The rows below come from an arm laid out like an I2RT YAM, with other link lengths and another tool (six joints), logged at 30 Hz.
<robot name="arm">
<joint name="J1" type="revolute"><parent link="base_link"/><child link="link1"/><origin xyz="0 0 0.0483" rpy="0 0 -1.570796"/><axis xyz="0 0 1"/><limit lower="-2.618" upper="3.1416"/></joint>
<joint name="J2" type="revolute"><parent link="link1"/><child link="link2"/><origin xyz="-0.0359 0.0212 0.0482" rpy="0 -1.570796 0"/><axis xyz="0 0 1"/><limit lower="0" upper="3.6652"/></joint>
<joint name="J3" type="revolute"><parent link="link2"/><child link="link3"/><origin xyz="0 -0.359 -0.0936" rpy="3.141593 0 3.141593"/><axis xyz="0 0 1"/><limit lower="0" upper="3.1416"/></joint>
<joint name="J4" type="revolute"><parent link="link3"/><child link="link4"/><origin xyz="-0.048 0.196 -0.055" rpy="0 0 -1.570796"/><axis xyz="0 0 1"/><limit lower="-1.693" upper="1.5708"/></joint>
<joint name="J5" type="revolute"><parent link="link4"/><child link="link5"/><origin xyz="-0.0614 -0.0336 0.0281" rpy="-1.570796 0 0"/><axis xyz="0 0 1"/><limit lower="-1.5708" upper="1.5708"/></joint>
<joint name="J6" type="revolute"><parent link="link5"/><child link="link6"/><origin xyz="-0.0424 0 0.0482" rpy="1.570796 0 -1.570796"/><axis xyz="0 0 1"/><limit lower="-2.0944" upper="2.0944"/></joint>
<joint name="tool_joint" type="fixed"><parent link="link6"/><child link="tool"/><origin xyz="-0.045 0.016 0.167" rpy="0 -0.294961 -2.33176"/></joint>
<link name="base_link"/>
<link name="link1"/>
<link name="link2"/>
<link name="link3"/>
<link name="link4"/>
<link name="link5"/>
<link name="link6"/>
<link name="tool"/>
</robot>
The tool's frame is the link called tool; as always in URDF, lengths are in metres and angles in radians.
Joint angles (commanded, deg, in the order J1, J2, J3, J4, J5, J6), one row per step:
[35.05 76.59 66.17 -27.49 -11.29 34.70]
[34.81 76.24 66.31 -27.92 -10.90 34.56]
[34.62 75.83 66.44 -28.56 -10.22 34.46]
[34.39 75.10 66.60 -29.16 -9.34 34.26]
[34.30 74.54 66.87 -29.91 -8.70 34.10]
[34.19 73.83 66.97 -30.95 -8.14 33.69]
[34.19 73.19 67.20 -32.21 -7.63 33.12]
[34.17 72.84 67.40 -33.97 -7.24 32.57]
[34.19 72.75 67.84 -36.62 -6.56 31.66]
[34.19 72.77 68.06 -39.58 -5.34 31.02]
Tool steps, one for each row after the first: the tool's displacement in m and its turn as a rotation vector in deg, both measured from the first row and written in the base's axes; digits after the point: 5 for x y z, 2 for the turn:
[0.00037 -0.00308 0.00098 -0.24 -0.27 -0.46]
[0.00069 -0.00705 0.00123 -0.69 -0.49 -1.13]
[0.00085 -0.01222 0.00335 -1.08 -1.15 -1.94]
[0.00010 -0.01602 0.00499 -1.44 -1.52 -2.44]
[-0.00244 -0.02079 0.00508 -2.08 -1.77 -2.74]
[-0.00574 -0.02506 0.00482 -2.88 -1.95 -2.78]
[-0.00976 -0.02946 0.00117 -4.09 -1.42 -2.73]
[-0.01447 -0.03522 -0.00558 -6.18 -0.44 -2.58]
[-0.01883 -0.04330 -0.01539 -8.80 1.02 -2.95]

